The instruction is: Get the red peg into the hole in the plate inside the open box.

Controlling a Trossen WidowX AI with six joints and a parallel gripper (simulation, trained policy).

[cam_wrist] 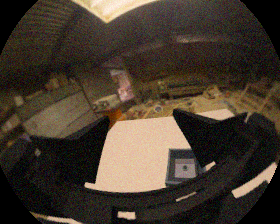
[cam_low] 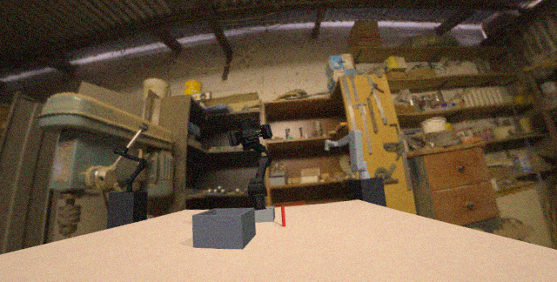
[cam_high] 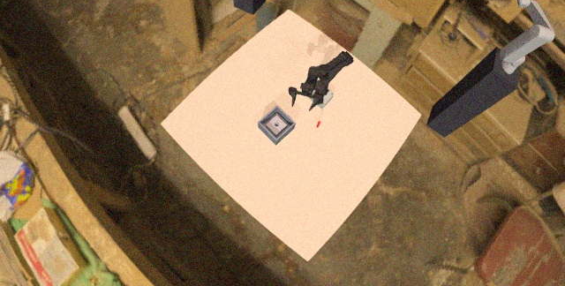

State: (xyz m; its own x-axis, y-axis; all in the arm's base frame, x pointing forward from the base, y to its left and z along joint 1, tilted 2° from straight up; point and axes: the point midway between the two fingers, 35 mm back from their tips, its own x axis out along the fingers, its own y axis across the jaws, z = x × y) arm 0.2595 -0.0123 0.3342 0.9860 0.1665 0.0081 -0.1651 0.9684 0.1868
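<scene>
The red peg lies 110 mm behind my gripper tip, 110 mm to the left of it and 350 mm below it. The rest, counted from my gripper tip: blue box (30 mm ahead, 110 mm to the right, 360 mm below); plate (30 mm ahead, 110 mm to the right, 340 mm below).
</scene>
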